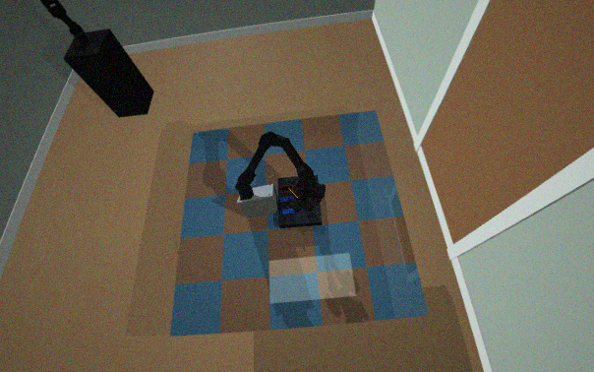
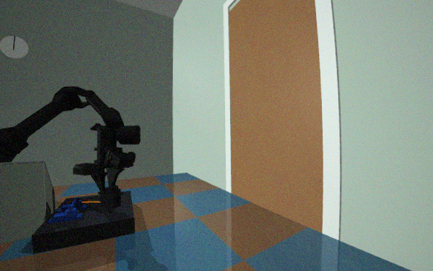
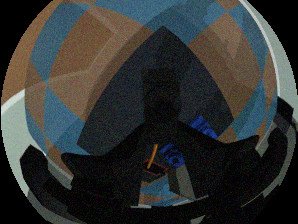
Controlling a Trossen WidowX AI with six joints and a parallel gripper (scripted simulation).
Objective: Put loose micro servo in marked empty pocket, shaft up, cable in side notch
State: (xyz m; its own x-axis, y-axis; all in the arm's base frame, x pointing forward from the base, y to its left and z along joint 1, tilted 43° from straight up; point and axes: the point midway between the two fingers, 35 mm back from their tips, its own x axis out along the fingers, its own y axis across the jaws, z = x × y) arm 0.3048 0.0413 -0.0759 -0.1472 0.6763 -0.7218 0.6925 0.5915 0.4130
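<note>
Now: gripper tip 9 cm above the dark robot deck and 5 cm to the right of it.
</note>
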